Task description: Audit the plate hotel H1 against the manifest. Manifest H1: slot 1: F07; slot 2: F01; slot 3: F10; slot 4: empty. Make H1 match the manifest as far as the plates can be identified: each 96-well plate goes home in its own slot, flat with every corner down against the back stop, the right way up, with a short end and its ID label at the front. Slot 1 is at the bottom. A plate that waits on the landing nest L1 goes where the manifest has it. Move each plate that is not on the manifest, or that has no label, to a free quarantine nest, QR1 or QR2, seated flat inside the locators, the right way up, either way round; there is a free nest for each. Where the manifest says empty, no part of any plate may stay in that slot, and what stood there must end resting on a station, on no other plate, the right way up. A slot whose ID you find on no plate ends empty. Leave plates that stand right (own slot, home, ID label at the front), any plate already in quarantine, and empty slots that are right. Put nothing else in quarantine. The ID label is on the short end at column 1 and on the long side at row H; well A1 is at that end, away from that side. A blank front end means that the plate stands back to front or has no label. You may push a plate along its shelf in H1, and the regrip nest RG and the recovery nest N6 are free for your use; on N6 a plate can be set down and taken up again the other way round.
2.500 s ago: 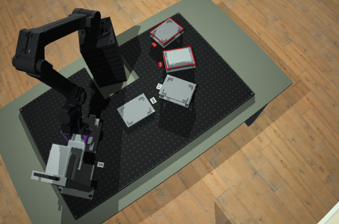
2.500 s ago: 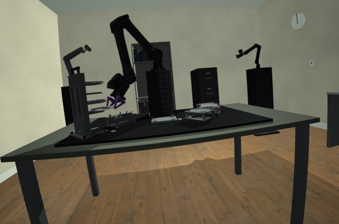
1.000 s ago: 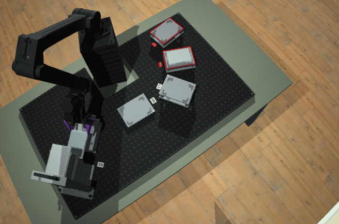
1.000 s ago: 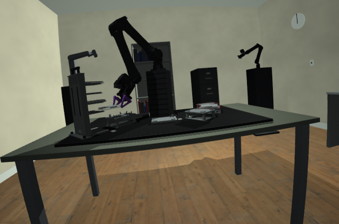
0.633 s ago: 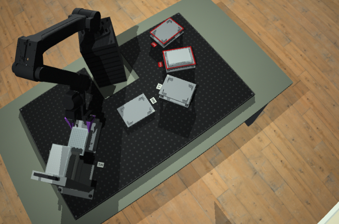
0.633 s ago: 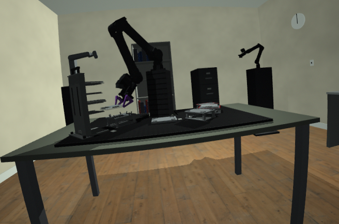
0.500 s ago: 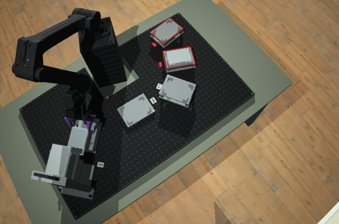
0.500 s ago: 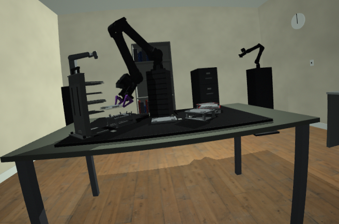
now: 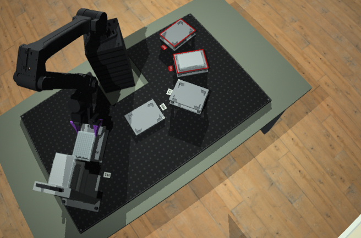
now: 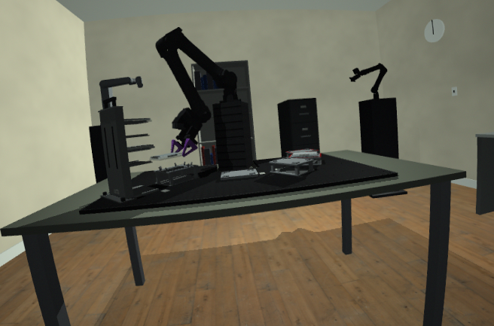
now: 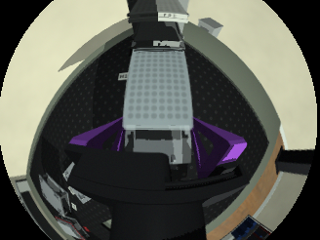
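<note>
Now: the regrip nest RG 6 cm below my hand, 1 cm to the right of it and 1 cm ahead of it. Round my hand: plate hotel H1 (23 cm ahead, 17 cm to the right, 5 cm above); then recovery nest N6 (27 cm to the left, 11 cm below, 1 cm ahead); then grey 96-well plate (16 cm ahead, 16 cm above, 12 cm to the right).
</note>
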